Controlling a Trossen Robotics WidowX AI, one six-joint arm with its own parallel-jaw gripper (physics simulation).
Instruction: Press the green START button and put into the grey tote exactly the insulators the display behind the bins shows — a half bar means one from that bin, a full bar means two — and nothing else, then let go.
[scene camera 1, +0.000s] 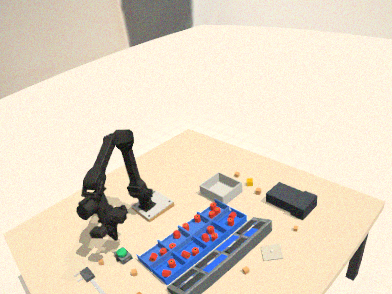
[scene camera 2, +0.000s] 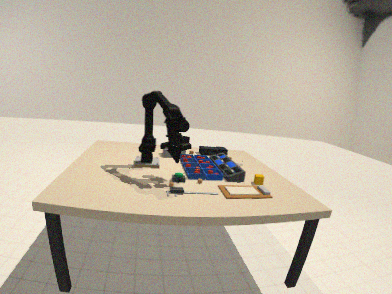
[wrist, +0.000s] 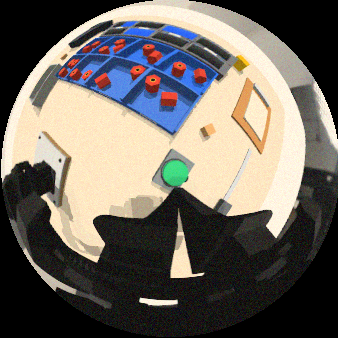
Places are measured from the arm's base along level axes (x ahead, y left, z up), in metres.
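Where they show: gripper, fingertip midpoint: (scene camera 1: 116, 240) (scene camera 2: 177, 163) (wrist: 177, 190); arm's base, link origin: (scene camera 1: 147, 205) (scene camera 2: 146, 161) (wrist: 47, 176).
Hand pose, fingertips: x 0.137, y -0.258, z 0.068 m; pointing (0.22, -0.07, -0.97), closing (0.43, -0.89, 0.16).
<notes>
Each offset is from my fingertips to the top centre of the thing. "pt": to the spot under its first point.
My gripper (scene camera 1: 115, 237) (scene camera 2: 176, 160) (wrist: 177, 190) is shut and empty, its tips pointing down close to the green START button @(0.012 m ahead, 0.006 m right, 0.050 m down) (scene camera 1: 122, 252) (scene camera 2: 178, 176) (wrist: 175, 173); whether they touch it I cannot tell. Red insulators (scene camera 1: 171, 262) (wrist: 169, 99) lie in the compartments of the blue bins @(pt 0.093 m ahead, 0.051 m left, 0.085 m down) (wrist: 165, 117). Behind the bins, the grey display (scene camera 1: 245, 254) (wrist: 227, 66) shows blue bars of differing lengths in several cells, including one bar @(0.360 m ahead, 0.162 m left, 0.028 m down) (scene camera 1: 215, 262) (wrist: 180, 33); the exact lengths are blurred. The grey tote @(0.077 m ahead, 0.533 m left, 0.037 m down) (scene camera 1: 212, 193) (wrist: 45, 89) stands beyond the bins' far end, with no insulator visible inside.
A black box @(0.394 m ahead, 0.621 m left, 0.035 m down) (scene camera 1: 291, 199) lies beyond the display. A hammer-like tool @(0.045 m ahead, 0.185 m right, 0.071 m down) (scene camera 1: 87, 274) (wrist: 224, 205) lies beside the button. An orange-brown frame @(0.307 m ahead, 0.168 m right, 0.073 m down) (scene camera 2: 245, 196) (wrist: 241, 116), yellow blocks (scene camera 1: 249, 182) (scene camera 2: 258, 179) and small orange cubes @(0.116 m ahead, 0.031 m right, 0.071 m down) (scene camera 1: 134, 272) (wrist: 207, 130) are scattered around. A beige square plate @(0.473 m ahead, 0.345 m left, 0.085 m down) (scene camera 1: 271, 252) lies behind the display.
</notes>
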